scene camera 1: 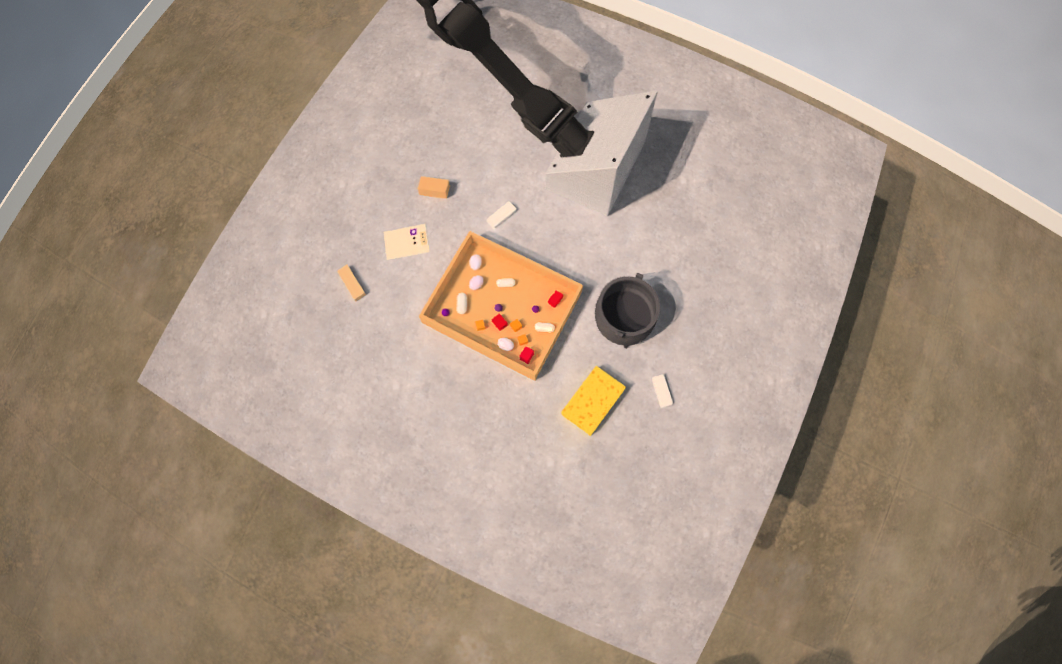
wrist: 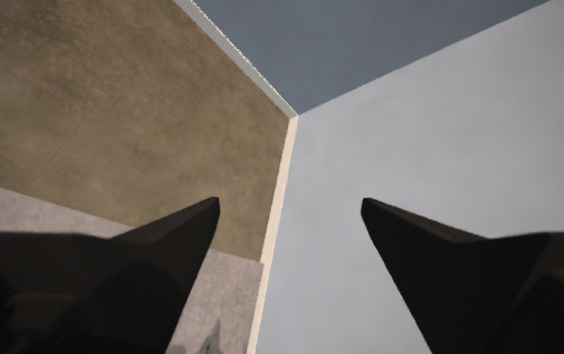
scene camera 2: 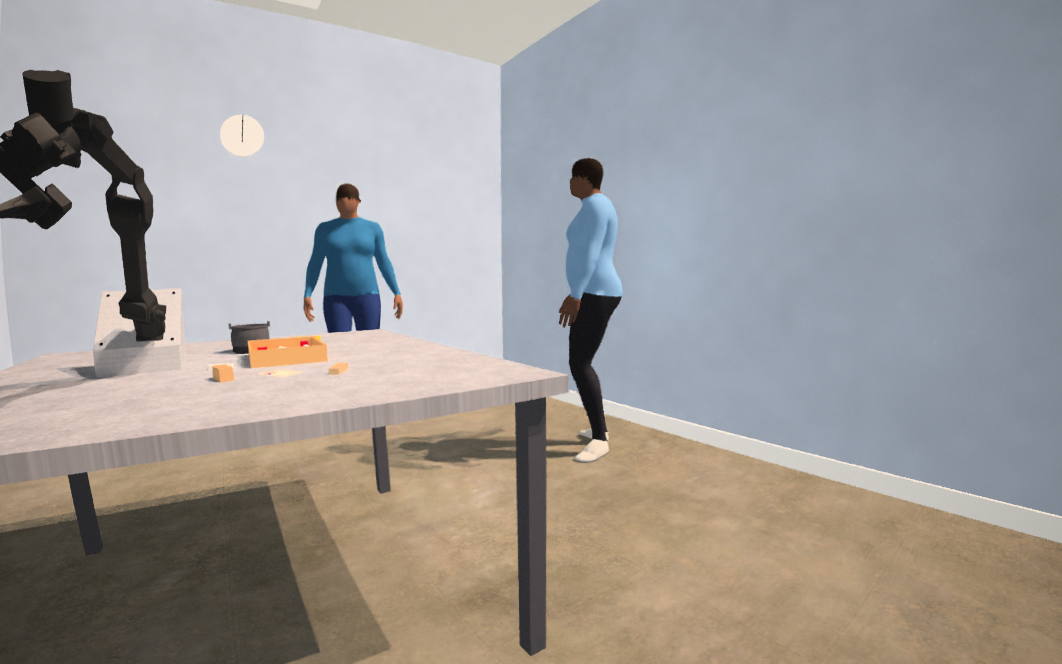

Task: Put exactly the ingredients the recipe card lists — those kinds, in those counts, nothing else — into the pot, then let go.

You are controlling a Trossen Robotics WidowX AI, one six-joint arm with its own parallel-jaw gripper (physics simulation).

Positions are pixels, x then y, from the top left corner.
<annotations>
A dark pot shows in scene camera 1 [627,309] and in scene camera 2 [240,334]; in the wrist view it is out of frame. One and the same spot on an orange tray: [scene camera 2: 316,351] is [scene camera 1: 429,308].
</annotations>
